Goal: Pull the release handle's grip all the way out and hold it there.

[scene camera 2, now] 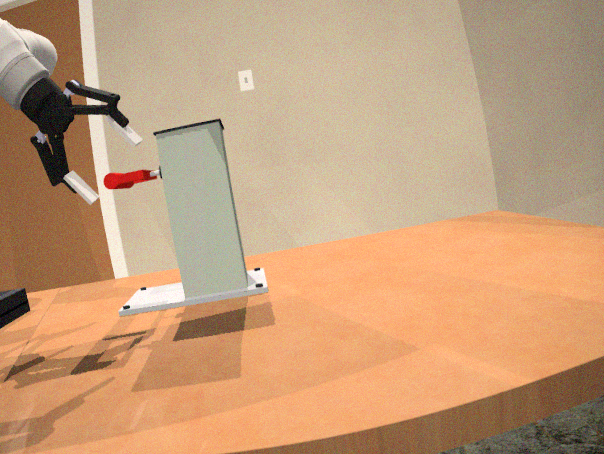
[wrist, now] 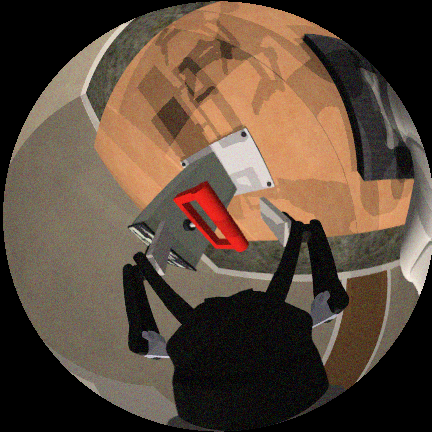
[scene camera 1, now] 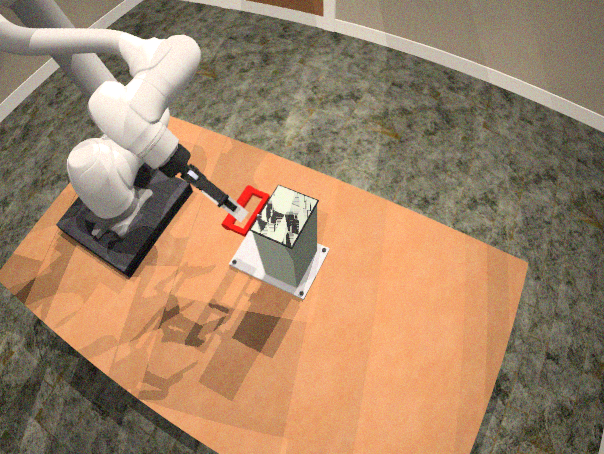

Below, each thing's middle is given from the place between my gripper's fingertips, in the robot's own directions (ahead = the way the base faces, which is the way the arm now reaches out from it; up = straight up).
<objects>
Right now my hand is 10 cm short of the white base plate (scene camera 2: 168,296), 1 cm to the right of it and 22 cm above it.
</objects>
